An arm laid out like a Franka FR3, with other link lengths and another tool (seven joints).
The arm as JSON. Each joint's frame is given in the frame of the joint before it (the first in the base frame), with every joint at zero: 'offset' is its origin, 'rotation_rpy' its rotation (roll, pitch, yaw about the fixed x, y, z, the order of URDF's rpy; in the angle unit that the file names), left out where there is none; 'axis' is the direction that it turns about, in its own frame. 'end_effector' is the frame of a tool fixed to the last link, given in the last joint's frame.
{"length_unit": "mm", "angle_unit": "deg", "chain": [
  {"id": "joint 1", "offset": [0.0, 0.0, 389.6], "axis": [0.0, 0.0, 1.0]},
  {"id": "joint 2", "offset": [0.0, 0.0, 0.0], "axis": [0.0, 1.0, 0.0]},
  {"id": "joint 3", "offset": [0.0, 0.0, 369.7], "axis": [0.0, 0.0, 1.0]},
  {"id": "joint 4", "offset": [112.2, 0.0, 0.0], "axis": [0.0, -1.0, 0.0]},
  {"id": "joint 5", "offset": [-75.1, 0.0, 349.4], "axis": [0.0, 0.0, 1.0]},
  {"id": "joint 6", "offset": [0.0, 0.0, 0.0], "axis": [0.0, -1.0, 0.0]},
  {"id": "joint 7", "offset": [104.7, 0.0, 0.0], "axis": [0.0, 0.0, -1.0]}
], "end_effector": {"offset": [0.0, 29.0, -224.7], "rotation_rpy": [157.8, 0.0, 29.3]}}
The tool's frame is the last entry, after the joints.
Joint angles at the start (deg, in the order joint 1, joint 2, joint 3, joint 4, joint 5, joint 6, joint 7):
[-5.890 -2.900 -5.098 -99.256 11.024 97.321 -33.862]
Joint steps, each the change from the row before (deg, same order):
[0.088 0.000 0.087 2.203 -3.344 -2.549 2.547]
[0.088 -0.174 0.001 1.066 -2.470 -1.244 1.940]
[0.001 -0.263 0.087 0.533 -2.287 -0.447 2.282]
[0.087 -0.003 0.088 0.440 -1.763 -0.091 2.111]
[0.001 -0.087 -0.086 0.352 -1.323 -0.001 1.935]
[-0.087 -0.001 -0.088 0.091 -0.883 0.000 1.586]
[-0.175 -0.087 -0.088 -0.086 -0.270 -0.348 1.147]
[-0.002 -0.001 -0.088 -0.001 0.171 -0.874 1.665]
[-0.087 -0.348 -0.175 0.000 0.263 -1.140 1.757]
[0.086 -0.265 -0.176 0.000 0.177 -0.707 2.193]
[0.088 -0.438 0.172 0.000 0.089 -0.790 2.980]
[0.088 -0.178 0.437 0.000 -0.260 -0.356 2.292]
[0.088 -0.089 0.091 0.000 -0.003 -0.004 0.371]
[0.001 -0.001 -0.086 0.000 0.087 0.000 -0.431]
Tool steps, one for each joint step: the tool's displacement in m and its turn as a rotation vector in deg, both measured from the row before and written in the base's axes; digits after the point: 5 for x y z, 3 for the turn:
[-0.00430 -0.00833 0.00983 -3.060 1.334 -1.616]
[-0.00316 -0.00723 0.00586 -2.336 0.670 -1.545]
[-0.00168 -0.00711 0.00428 -2.228 0.239 -2.055]
[0.00081 -0.00483 0.00228 -1.745 0.053 -1.874]
[0.00051 -0.00571 0.00293 -1.312 -0.175 -1.987]
[0.00015 -0.00487 0.00035 -0.832 0.054 -1.742]
[-0.00189 -0.00307 -0.00057 -0.158 0.366 -1.409]
[-0.00252 0.00054 -0.00143 0.365 0.793 -1.772]
[-0.00501 -0.00037 0.00144 0.457 0.698 -2.036]
[-0.00264 0.00054 0.00135 0.279 0.381 -2.290]
[-0.00282 0.00359 0.00276 0.141 0.318 -2.724]
[-0.00041 0.00422 0.00091 -0.286 0.220 -1.770]
[0.00005 0.00168 0.00081 -0.026 -0.085 -0.192]
[-0.00027 -0.00046 0.00005 0.101 -0.016 0.346]

